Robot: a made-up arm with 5 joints.
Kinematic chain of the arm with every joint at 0, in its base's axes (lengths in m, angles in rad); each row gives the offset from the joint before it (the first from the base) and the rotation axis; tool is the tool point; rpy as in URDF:
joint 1: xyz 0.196 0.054 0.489 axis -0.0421 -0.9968 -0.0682
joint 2: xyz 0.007 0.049 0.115 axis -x
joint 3: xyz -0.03 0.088 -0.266 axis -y
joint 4: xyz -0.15 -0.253 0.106 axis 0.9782 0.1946 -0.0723
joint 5: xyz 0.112 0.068 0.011 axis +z
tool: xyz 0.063 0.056 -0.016 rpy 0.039 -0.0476 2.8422
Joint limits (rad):
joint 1: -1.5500..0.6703
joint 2: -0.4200..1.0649
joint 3: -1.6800..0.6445
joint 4: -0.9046..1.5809
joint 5: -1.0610..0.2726
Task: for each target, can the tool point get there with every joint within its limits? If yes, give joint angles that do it. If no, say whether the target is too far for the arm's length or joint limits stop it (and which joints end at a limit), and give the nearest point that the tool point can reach.
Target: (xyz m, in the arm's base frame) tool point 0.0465 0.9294 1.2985
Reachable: no: too far | nearest point 0.1273 0.1443 0.5729 | short by 1.072 m
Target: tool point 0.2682 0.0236 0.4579
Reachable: yes | joints 0.0667 -0.0969 -0.3272 0.8994 -0.3087
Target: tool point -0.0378 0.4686 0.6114
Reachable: no: joint limits stop it (at a limit: joint 1, joint 2, joint 3) | nearest point 0.0357 0.1843 0.4667 | short by 0.327 m
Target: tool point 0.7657 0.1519 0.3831
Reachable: no: joint limits stop it (at a limit: joint 1, joint 2, joint 3, joint 4, joint 5) | nearest point 0.4786 0.0945 0.4076 | short by 0.294 m
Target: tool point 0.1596 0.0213 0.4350
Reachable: yes | joints -0.7954 0.2342 -0.1699 -0.2562 0.0429
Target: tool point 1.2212 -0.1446 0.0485
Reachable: no: too far | nearest point 0.4587 0.0233 0.3779 | short by 0.847 m
